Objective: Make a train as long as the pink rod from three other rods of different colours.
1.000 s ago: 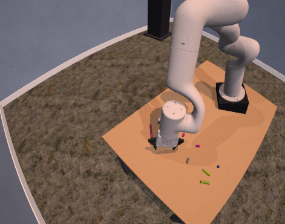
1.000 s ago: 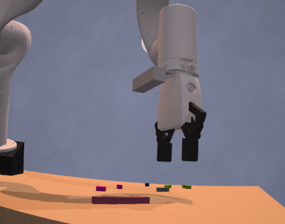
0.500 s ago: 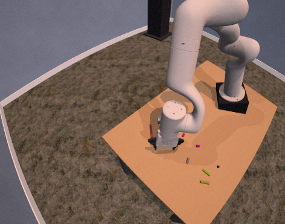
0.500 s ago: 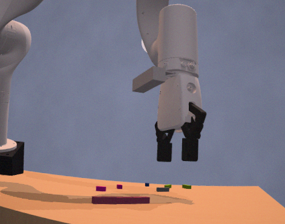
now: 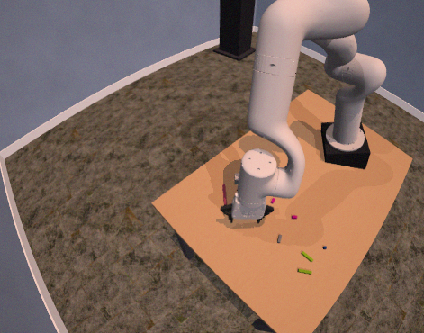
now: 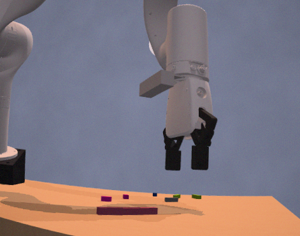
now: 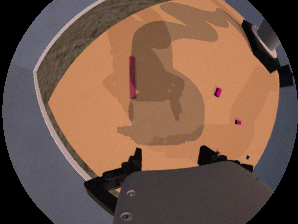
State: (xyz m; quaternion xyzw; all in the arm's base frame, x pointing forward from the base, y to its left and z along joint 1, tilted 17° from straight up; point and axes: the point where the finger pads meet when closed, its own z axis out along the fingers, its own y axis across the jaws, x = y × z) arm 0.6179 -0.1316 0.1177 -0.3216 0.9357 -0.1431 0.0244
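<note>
The blue rod is 300 mm to the left of my hand, 110 mm behind it and 80 mm below it. Also, from my hand: grey rod: 140 mm to the left, 80 mm below, 40 mm behind; then pink rod: 130 mm to the right, 80 mm below, 60 mm behind.
</note>
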